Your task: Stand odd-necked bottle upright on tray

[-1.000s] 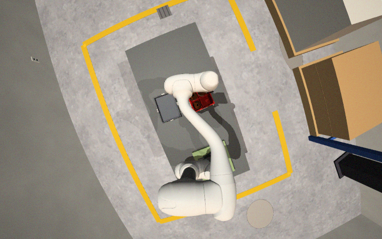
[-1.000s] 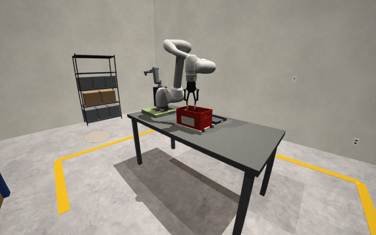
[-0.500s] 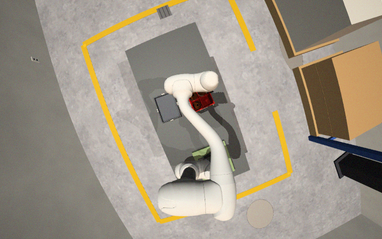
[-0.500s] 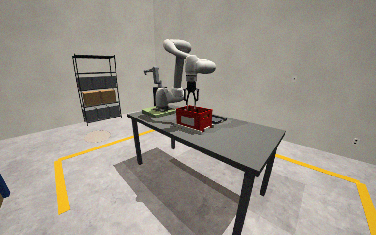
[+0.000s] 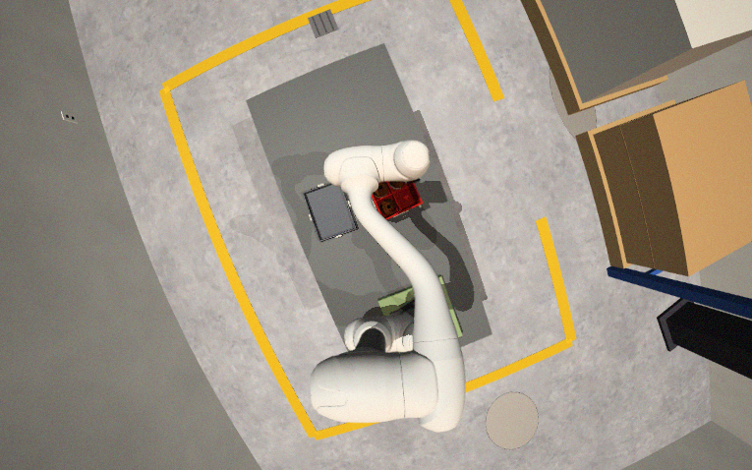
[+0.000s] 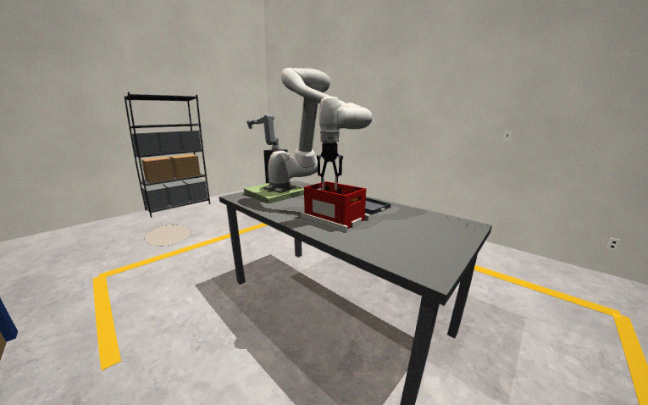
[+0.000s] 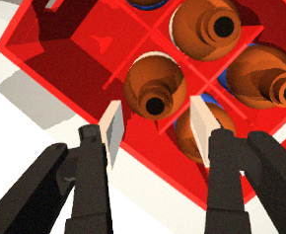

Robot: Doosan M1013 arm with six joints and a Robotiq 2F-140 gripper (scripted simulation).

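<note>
Right now my hand is 120 mm above the red crate and 50 mm to the right of it. From my hand the other things lie so: dark grey tray 350 mm to the left, 190 mm below, 60 mm ahead.
</note>
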